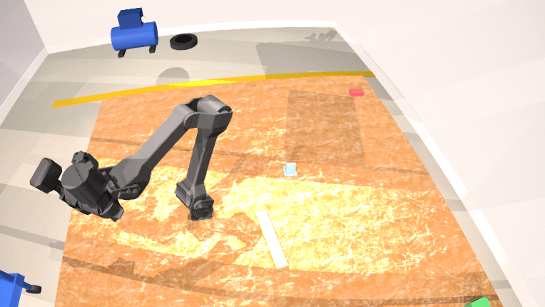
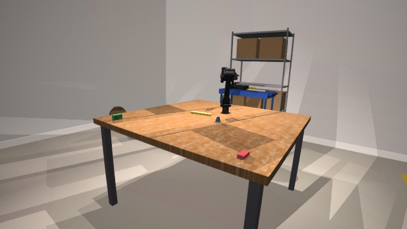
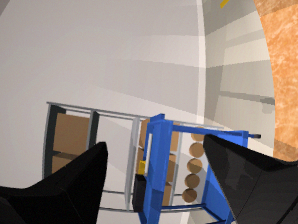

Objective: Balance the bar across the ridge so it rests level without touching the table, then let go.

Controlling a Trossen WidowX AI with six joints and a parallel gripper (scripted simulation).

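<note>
My gripper tip is 540 mm short of the bar, 280 mm above it and 80 mm to the left of it. Also, from my gripper tip: green block 1080 mm ahead, 450 mm to the right, 270 mm below; pink block 1080 mm ahead, 550 mm to the left, 280 mm below.
</note>
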